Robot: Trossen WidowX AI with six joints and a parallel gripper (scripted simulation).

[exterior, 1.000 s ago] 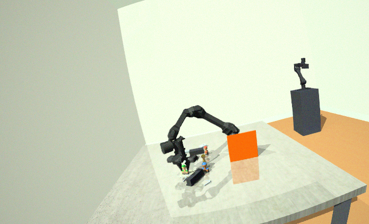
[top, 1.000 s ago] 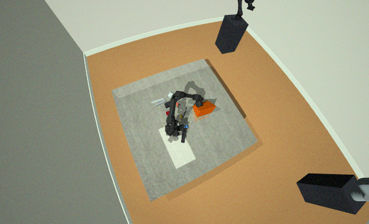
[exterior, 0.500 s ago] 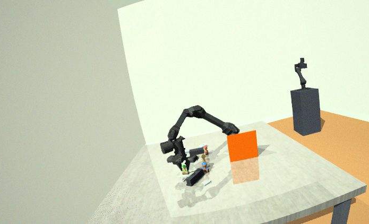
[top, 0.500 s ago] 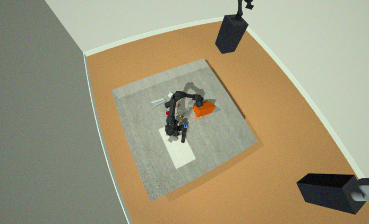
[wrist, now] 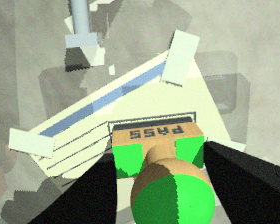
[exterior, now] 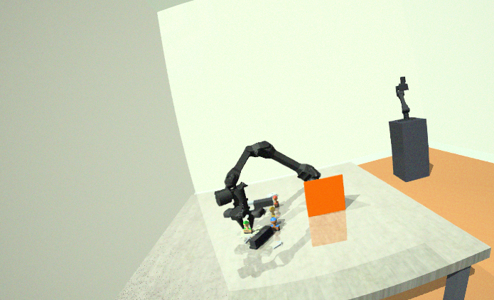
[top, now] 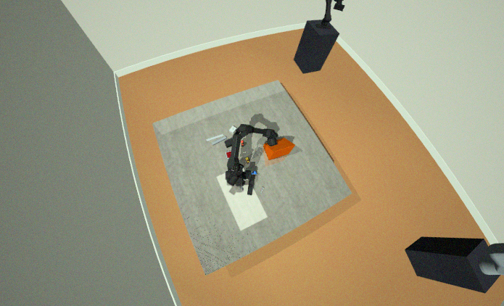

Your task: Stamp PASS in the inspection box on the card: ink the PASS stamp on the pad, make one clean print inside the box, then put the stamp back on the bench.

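My gripper tip is right at the green-knobbed stamp. From my gripper tip the other things lie so: long black block (70 mm behind, 90 mm to the left, 10 mm below); blue stamp (130 mm behind, 10 mm to the left); pale card (10 mm behind, 20 mm below).
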